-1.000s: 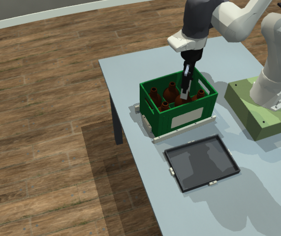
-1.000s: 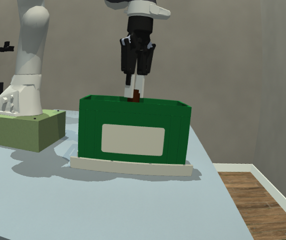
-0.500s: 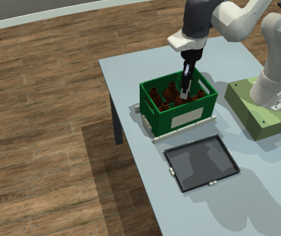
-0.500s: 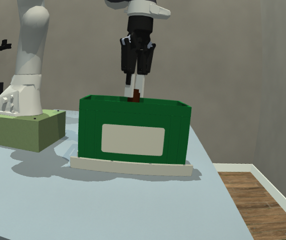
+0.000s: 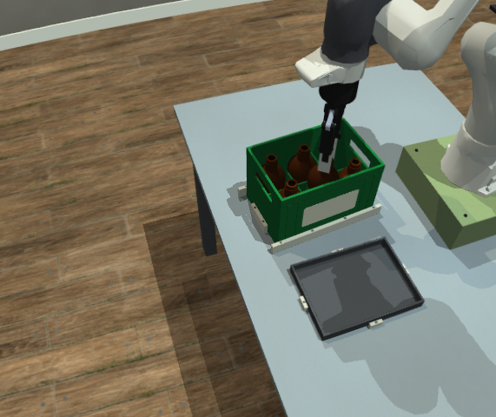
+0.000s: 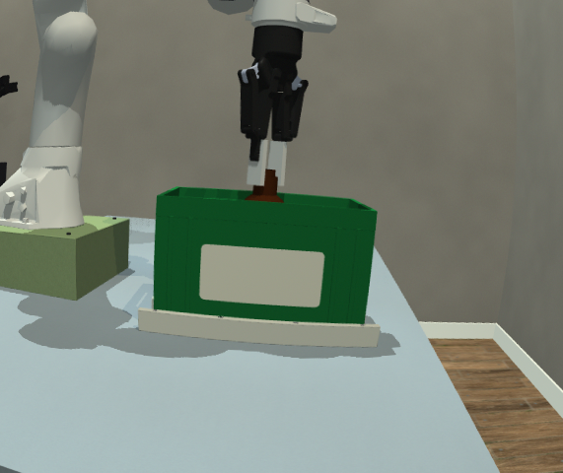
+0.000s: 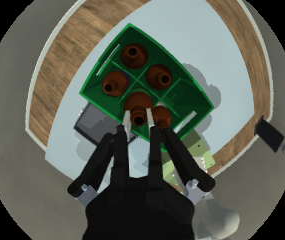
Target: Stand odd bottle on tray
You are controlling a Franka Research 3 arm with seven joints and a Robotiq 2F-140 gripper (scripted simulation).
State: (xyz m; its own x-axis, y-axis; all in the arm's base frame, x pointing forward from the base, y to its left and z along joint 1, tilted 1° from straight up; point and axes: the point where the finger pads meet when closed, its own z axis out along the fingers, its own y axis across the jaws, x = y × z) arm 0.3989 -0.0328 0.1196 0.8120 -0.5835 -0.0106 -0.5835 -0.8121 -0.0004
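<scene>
Now: hand 10 mm short of the green crate, 40 mm to the left of it and 140 mm above it. Round my hand: dark tray (10 mm behind, 220 mm to the left, 210 mm below); bottle (20 mm ahead, 90 mm to the right, 130 mm below).
</scene>
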